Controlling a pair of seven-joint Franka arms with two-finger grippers.
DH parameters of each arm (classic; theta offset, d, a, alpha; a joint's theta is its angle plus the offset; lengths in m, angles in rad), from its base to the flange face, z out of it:
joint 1: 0 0.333 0 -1.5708
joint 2: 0 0 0 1.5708
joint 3: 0 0.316 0.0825 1.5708
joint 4: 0 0 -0.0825 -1.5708
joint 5: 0 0.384 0 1.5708
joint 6: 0 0 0.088 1.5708
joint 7: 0 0.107 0 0
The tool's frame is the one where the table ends.
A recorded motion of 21 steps. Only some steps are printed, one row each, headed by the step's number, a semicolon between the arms.
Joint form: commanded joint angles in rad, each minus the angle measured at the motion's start. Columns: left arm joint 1, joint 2, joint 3, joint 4, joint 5, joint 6, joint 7; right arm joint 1, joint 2, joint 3, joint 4, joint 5, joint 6, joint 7.
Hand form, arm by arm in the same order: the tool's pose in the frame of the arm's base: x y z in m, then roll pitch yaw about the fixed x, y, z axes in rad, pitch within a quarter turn. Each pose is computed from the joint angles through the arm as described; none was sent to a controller.
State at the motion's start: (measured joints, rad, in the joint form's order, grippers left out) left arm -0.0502 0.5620 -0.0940 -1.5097 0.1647 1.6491 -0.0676; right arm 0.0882 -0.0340 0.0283 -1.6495 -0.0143 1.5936 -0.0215
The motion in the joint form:
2: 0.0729 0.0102 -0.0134 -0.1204 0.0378 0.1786 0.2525; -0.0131 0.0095 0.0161 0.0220 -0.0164 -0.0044 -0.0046
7: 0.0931 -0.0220 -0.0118 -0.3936 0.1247 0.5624 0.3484; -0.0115 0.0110 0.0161 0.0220 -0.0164 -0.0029 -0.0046
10: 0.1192 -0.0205 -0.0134 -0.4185 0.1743 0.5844 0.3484; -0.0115 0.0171 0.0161 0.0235 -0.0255 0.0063 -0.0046
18: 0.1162 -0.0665 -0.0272 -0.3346 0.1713 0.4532 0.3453; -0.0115 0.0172 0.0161 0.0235 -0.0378 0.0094 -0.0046
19: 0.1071 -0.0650 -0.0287 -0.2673 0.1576 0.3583 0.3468; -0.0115 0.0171 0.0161 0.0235 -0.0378 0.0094 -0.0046
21: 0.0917 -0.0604 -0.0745 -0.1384 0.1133 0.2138 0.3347; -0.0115 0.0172 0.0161 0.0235 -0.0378 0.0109 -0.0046
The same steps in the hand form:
2: 0.6424 -0.0312 0.2643 -3.1019 0.3868 -0.3440; 0.5442 0.0624 0.6129 3.1102 0.0147 0.1461
7: 0.6052 -0.0269 0.1983 -3.0776 0.2641 -0.5263; 0.5446 0.0633 0.6122 3.1103 0.0147 0.1478
10: 0.5993 -0.0117 0.1897 -3.0560 0.2789 -0.5386; 0.5475 0.0627 0.6104 3.1013 0.0103 0.1483
18: 0.6185 -0.0147 0.2424 -3.0272 0.2875 -0.5134; 0.5480 0.0614 0.6106 3.0890 0.0076 0.1488
19: 0.6283 -0.0172 0.2630 -3.0307 0.3149 -0.4957; 0.5480 0.0614 0.6107 3.0890 0.0075 0.1488
21: 0.6451 -0.0498 0.3066 -3.0645 0.3146 -0.4904; 0.5482 0.0615 0.6108 3.0889 0.0061 0.1489

